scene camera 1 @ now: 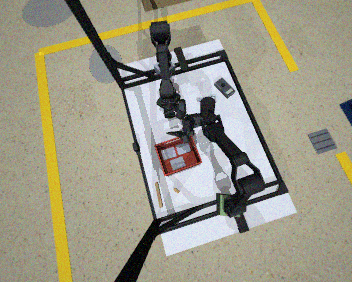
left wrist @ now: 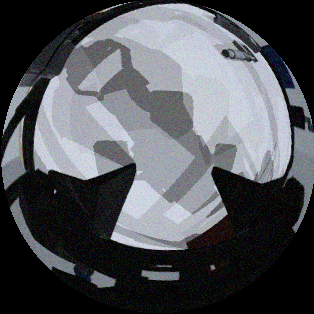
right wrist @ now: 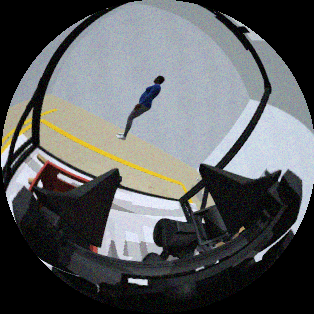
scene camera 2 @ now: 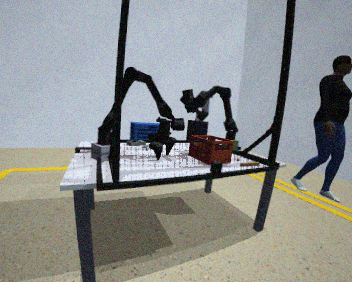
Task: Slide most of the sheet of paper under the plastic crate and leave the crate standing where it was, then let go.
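Observation:
The red plastic crate (scene camera 1: 184, 171) (scene camera 2: 216, 152) stands upright on the white table. Part of it also shows in the left wrist view (left wrist: 212, 237) and the right wrist view (right wrist: 48, 175). The white sheet of paper cannot be told apart from the white, shadow-patterned table top, so how much lies under the crate is unclear. My left gripper (scene camera 2: 164, 152) (left wrist: 175, 168) is open and empty, pointing down low over the table to the left of the crate. My right gripper (right wrist: 159, 169) is open and empty, raised above the table on the crate's left side in scene camera 1.
A grey device (scene camera 1: 224, 87), a wooden strip (scene camera 1: 159, 194), a small wooden piece (scene camera 1: 176, 190) and a green block (scene camera 1: 222, 204) lie around the table. A grey tool (left wrist: 237, 54) shows too. A grey block (scene camera 2: 101, 151) sits by the left post. Black frame bars edge the table. The arms are close together.

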